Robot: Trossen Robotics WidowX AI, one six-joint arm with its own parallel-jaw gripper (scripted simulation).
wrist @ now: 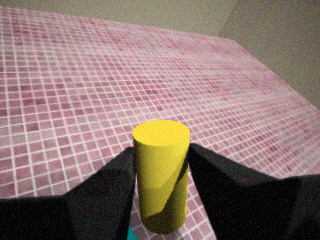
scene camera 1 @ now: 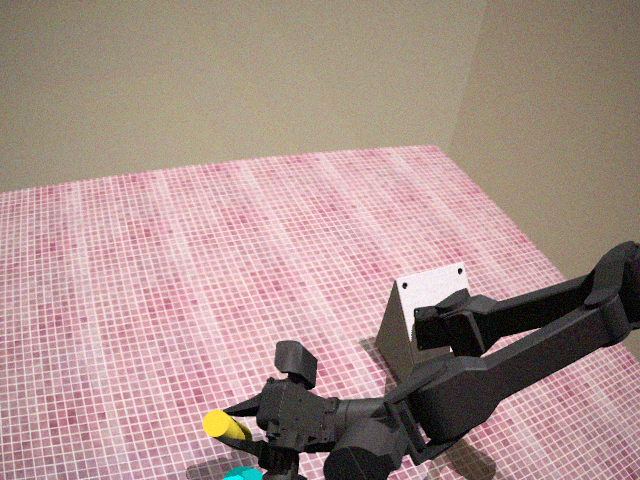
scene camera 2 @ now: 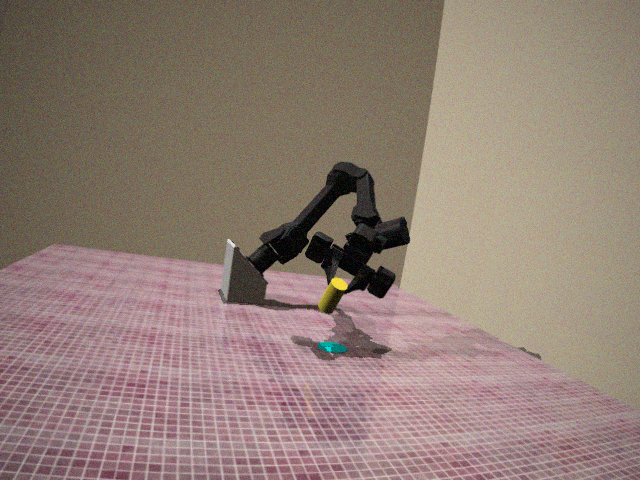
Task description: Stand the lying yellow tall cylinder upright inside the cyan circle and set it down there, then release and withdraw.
Labels:
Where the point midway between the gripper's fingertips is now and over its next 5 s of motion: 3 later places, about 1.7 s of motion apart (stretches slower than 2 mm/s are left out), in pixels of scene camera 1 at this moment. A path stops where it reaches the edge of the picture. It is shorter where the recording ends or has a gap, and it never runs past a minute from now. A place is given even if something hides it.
My gripper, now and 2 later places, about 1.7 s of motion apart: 222, 426; 238, 425; 245, 448

